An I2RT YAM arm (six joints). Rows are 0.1 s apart.
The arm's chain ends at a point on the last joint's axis. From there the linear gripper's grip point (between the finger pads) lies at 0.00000 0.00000 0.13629 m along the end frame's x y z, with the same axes.
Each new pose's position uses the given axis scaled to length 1; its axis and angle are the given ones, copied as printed.
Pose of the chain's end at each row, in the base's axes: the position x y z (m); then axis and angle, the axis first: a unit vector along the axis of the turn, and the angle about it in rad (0 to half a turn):
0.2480, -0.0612, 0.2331, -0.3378, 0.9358, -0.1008, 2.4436
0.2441, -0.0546, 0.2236, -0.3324, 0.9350, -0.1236, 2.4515
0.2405, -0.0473, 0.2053, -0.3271, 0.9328, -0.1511, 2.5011
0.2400, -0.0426, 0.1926, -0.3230, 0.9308, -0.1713, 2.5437
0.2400, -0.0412, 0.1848, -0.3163, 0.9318, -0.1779, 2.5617
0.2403, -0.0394, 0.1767, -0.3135, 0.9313, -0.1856, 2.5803
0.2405, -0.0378, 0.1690, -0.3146, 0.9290, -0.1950, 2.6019
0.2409, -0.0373, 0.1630, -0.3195, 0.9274, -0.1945, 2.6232
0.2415, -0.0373, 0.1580, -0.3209, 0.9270, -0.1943, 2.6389
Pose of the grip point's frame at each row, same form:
0.3382, -0.0543, 0.1311, -0.3378, 0.9358, -0.1008, 2.4436
0.3351, -0.0537, 0.1222, -0.3324, 0.9350, -0.1236, 2.4515
0.3286, -0.0553, 0.1016, -0.3271, 0.9328, -0.1511, 2.5011
0.3252, -0.0575, 0.0873, -0.3230, 0.9308, -0.1713, 2.5437
0.3237, -0.0591, 0.0787, -0.3163, 0.9318, -0.1779, 2.5617
0.3225, -0.0602, 0.0700, -0.3135, 0.9313, -0.1856, 2.5803
0.3211, -0.0616, 0.0617, -0.3146, 0.9290, -0.1950, 2.6019
0.3194, -0.0617, 0.0543, -0.3195, 0.9274, -0.1945, 2.6232
0.3183, -0.0623, 0.0482, -0.3209, 0.9270, -0.1943, 2.6389

